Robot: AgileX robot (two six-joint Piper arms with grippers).
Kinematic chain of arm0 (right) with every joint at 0, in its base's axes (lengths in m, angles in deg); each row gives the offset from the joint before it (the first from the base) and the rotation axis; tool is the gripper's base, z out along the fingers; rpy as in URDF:
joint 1: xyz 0 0 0.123 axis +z
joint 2: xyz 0 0 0 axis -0.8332 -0.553 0
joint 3: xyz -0.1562 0.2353 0.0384 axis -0.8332 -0.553 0
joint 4: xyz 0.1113 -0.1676 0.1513 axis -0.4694 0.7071 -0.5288
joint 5: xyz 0 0 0 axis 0.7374 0.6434 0.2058
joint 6: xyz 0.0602 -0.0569 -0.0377 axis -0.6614 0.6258 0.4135
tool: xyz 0 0 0 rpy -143.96 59.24 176.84
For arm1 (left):
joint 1: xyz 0 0 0.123 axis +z
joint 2: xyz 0 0 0 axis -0.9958 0.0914 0
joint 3: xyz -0.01 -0.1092 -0.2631 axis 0.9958 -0.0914 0
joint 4: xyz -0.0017 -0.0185 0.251 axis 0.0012 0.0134 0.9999
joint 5: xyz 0 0 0 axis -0.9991 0.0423 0.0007
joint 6: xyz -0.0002 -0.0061 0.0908 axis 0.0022 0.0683 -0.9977
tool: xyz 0 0 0 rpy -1.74 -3.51 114.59
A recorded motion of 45 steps. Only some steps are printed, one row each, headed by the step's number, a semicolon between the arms.
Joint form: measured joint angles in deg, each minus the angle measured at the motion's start. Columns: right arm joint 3, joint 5, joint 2, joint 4, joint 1, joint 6; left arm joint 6, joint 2, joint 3, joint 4, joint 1, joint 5.
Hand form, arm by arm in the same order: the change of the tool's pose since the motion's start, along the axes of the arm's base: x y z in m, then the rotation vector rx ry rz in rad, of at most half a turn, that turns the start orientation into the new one. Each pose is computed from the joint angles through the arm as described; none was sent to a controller.
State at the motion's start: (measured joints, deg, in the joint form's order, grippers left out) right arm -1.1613 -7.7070 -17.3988 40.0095 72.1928 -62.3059; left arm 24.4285 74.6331 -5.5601 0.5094 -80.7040 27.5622
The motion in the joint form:
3: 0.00 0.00 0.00 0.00 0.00 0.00; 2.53 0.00 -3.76 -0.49 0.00 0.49
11: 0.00 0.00 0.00 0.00 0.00 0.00; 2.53 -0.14 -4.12 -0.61 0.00 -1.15
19: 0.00 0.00 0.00 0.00 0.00 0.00; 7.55 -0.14 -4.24 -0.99 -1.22 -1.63
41: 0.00 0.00 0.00 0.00 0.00 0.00; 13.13 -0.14 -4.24 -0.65 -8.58 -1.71
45: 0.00 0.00 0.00 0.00 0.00 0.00; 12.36 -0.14 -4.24 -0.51 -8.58 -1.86
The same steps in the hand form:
3: 0.0000 0.0000 0.0000 0.0000 0.0000 0.0000; 0.0016 -0.0002 -0.0226 -0.0561 0.0694 0.0115
11: 0.0000 0.0000 0.0000 0.0000 0.0000 0.0000; 0.0024 -0.0003 -0.0221 -0.0563 0.0447 0.0092
19: 0.0000 0.0000 0.0000 0.0000 0.0000 0.0000; 0.0028 -0.0016 -0.0221 -0.1464 0.0319 0.0095
41: 0.0000 0.0000 0.0000 0.0000 0.0000 0.0000; 0.0029 -0.0082 -0.0220 -0.2323 0.0380 -0.0926
45: 0.0000 0.0000 0.0000 0.0000 0.0000 0.0000; 0.0030 -0.0081 -0.0218 -0.2169 0.0356 -0.0964

